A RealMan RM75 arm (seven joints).
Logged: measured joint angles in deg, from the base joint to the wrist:
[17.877 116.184 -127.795 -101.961 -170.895 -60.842 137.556]
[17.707 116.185 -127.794 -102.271 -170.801 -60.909 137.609]
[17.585 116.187 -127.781 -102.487 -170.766 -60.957 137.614]
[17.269 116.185 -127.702 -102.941 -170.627 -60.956 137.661]
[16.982 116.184 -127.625 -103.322 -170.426 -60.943 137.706]
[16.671 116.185 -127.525 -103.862 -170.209 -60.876 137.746]
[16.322 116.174 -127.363 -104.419 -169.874 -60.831 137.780]
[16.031 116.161 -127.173 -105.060 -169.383 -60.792 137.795]
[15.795 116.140 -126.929 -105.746 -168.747 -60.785 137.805]
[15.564 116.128 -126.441 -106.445 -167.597 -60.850 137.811]
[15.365 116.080 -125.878 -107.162 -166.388 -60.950 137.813]
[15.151 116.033 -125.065 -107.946 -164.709 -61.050 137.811]
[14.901 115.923 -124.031 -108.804 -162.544 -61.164 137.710]
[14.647 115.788 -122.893 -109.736 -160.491 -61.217 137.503]
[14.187 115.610 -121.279 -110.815 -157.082 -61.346 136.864]
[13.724 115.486 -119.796 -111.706 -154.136 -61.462 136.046]
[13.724 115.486 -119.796 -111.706 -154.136 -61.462 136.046]
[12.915 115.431 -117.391 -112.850 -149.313 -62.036 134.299]
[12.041 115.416 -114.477 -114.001 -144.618 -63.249 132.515]
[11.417 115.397 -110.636 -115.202 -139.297 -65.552 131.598]
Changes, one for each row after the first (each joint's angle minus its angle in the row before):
[-0.170 0.001 0.001 -0.310 0.094 -0.067 0.053]
[-0.122 0.002 0.013 -0.216 0.035 -0.048 0.005]
[-0.316 -0.002 0.079 -0.454 0.139 0.001 0.047]
[-0.287 -0.001 0.077 -0.381 0.201 0.013 0.045]
[-0.311 0.001 0.100 -0.540 0.217 0.067 0.040]
[-0.349 -0.011 0.162 -0.557 0.335 0.045 0.034]
[-0.291 -0.013 0.190 -0.641 0.491 0.039 0.015]
[-0.236 -0.021 0.244 -0.686 0.636 0.007 0.010]
[-0.231 -0.012 0.488 -0.699 1.150 -0.065 0.006]
[-0.199 -0.048 0.563 -0.717 1.209 -0.100 0.002]
[-0.214 -0.047 0.813 -0.784 1.679 -0.100 -0.002]
[-0.250 -0.110 1.034 -0.858 2.165 -0.114 -0.101]
[-0.254 -0.135 1.138 -0.932 2.053 -0.053 -0.207]
[-0.460 -0.178 1.614 -1.079 3.409 -0.129 -0.639]
[-0.463 -0.124 1.483 -0.891 2.946 -0.116 -0.818]
[0.000 0.000 0.000 0.000 0.000 0.000 0.000]
[-0.809 -0.055 2.405 -1.144 4.823 -0.574 -1.747]
[-0.874 -0.015 2.914 -1.151 4.695 -1.213 -1.784]
[-0.624 -0.019 3.841 -1.201 5.321 -2.303 -0.917]

